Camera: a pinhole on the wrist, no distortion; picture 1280 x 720 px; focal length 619.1 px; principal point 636.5 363.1 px. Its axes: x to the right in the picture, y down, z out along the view. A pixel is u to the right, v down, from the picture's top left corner.
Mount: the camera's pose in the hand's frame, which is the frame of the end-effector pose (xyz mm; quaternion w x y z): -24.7 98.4 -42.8 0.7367 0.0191 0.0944 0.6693
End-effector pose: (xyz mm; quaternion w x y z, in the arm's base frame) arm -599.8 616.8 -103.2 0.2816 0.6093 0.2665 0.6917
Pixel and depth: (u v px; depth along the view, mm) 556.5 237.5 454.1
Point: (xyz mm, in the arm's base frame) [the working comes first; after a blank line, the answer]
In the camera's frame: -58.7 -92.1 454.1

-225.6 671.0 90.0
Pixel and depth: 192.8 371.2 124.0
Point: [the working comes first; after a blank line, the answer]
In the camera's frame: -88.9 1.6 124.0

-511.3 593.5 -86.1
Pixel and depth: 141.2 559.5 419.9
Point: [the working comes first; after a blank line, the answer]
In the camera's frame: -335.9 133.2 419.9

-151.8 670.5 -261.2
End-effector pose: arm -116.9 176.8 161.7 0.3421 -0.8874 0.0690 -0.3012
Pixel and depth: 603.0 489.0 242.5
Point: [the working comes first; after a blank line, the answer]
In the camera's frame: -13.1 49.3 242.5

-16.3 217.2 -48.6
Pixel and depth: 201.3 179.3 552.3
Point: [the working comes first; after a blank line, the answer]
In the camera's frame: -388.2 -164.0 552.3

320.5 594.1 114.7
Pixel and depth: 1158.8 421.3 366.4
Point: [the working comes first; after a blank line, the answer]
In the camera's frame: 309.1 34.4 366.4

110.2 -6.0 -280.2
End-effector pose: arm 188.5 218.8 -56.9 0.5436 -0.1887 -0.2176 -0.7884
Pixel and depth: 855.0 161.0 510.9
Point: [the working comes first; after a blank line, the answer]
In the camera's frame: 180.3 -166.8 510.9

424.0 162.4 457.4
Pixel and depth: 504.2 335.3 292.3
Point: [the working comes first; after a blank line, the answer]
In the camera's frame: -62.5 -13.1 292.3

253.3 311.3 176.3
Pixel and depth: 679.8 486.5 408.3
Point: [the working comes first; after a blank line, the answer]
In the camera's frame: 28.6 81.4 408.3

387.2 392.2 254.9
